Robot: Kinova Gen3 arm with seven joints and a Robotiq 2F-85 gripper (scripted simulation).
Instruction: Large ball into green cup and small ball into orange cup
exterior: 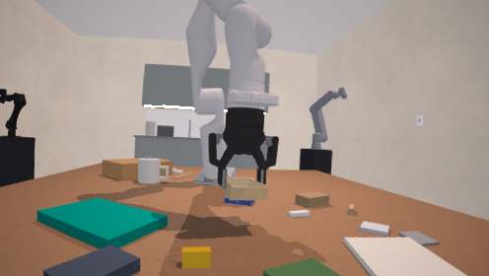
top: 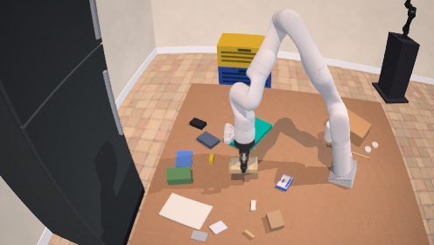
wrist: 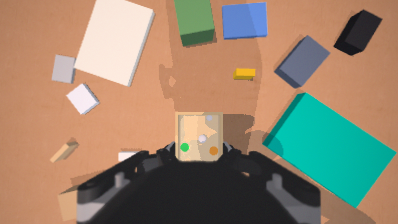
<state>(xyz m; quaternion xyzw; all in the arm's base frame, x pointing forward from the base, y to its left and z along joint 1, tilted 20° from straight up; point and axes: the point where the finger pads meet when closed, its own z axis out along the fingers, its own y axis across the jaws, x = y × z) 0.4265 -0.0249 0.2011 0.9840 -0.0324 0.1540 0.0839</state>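
My gripper is now 20 mm above the covered wooden puzzle. Also, from my hand: yellow block 130 mm ahead, 110 mm to the right, 80 mm below; teal slab 260 mm to the right, 80 mm below, 50 mm behind; green block 260 mm ahead, 70 mm below, 10 mm to the right.
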